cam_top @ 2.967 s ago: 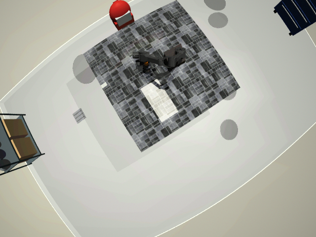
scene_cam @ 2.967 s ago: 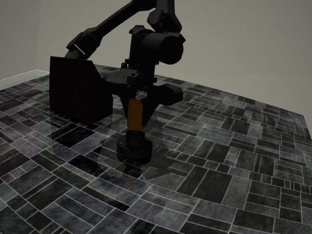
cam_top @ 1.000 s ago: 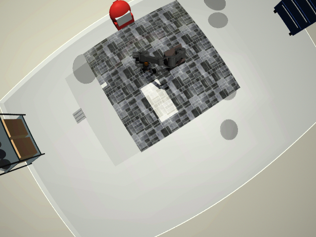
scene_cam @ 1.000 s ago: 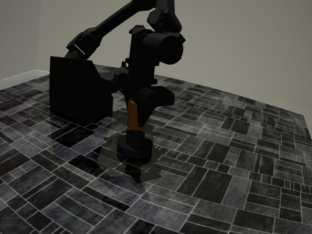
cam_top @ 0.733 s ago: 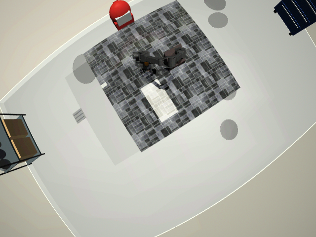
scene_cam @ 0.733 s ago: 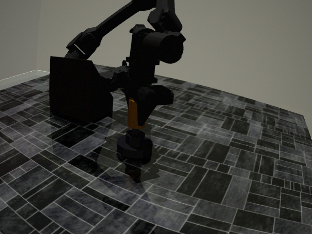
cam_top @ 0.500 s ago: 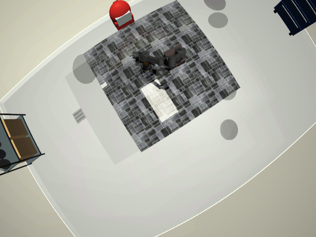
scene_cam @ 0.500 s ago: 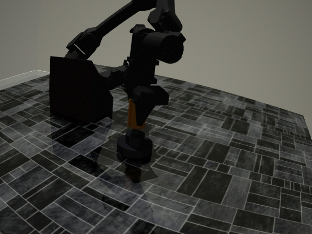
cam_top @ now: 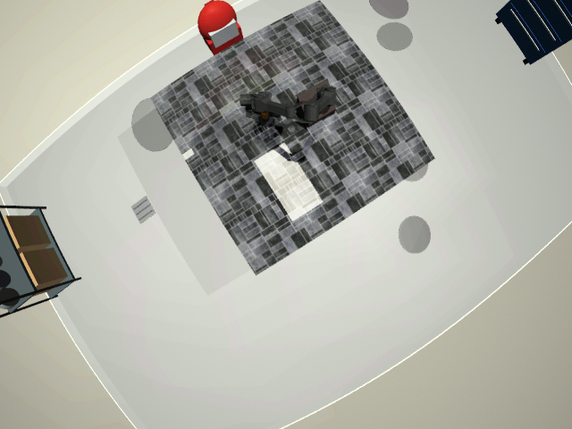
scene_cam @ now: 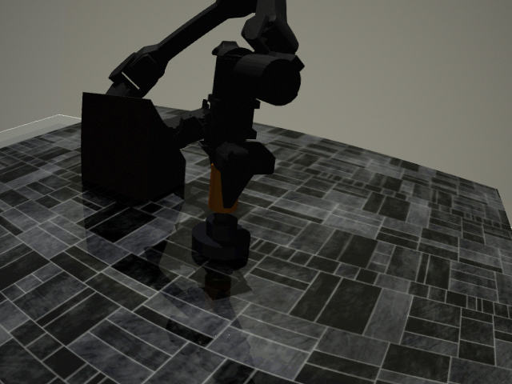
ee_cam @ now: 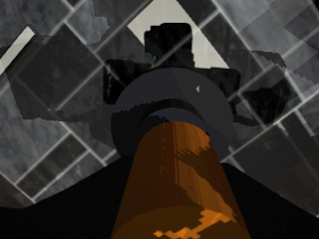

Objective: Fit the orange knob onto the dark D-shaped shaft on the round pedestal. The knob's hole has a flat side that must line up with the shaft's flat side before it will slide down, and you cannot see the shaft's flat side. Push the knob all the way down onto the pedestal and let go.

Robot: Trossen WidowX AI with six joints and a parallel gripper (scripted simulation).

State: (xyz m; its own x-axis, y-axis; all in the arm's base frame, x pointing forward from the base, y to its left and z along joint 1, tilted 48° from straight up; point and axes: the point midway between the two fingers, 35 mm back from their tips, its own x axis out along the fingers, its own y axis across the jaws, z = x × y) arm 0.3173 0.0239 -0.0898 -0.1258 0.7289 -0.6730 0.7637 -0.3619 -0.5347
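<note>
Now: the orange knob 2 cm above my gripper tip. Also, from my gripper tip: round pedestal (4 cm below).
</note>
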